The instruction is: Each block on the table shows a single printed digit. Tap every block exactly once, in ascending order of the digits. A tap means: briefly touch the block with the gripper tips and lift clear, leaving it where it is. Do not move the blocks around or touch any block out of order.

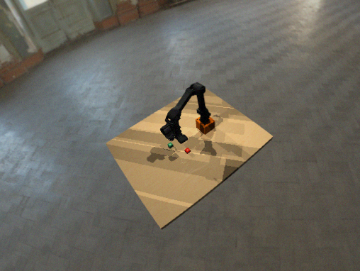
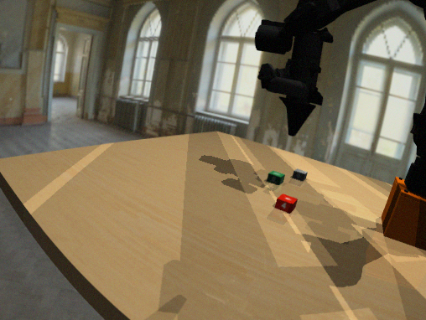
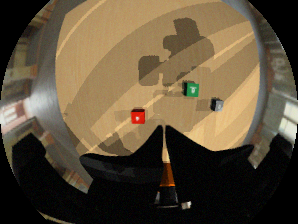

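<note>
The green block lies 30 mm ahead of my gripper tip, 80 mm to the right of it and 120 mm below it. Round my gripper tip: red block (30 mm behind, 50 mm to the left, 120 mm below); then grey block (10 mm behind, 180 mm to the right, 120 mm below).
</note>
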